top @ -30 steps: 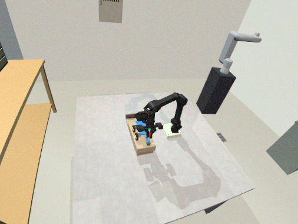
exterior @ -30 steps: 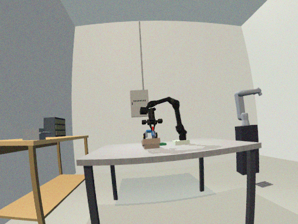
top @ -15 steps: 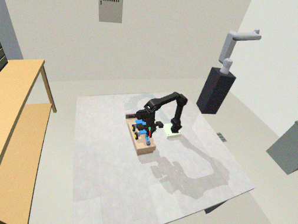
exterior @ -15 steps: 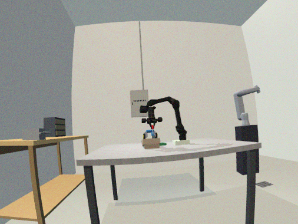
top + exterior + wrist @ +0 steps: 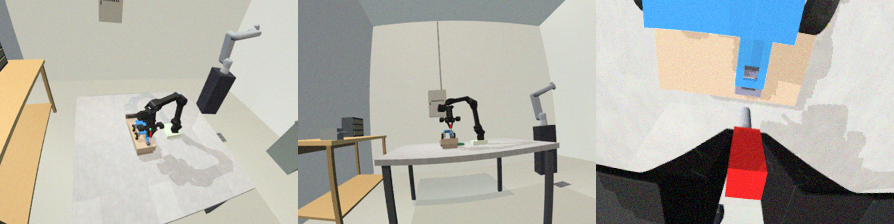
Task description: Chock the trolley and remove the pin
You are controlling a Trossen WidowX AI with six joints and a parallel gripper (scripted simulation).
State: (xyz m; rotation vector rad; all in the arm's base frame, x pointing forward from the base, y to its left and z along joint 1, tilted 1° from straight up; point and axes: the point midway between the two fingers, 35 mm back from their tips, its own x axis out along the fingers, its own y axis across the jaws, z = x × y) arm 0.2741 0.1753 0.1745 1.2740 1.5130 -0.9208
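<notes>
Right now the green tray is 260 mm to the right of my gripper tip, 180 mm below it and 60 mm behind it. From my gripper tip the other things lie so: blue trolley 120 mm to the right, 60 mm below, 40 mm ahead; then yellow chock 220 mm to the right, 90 mm below; then red-headed stop pin right at my gripper tip.
</notes>
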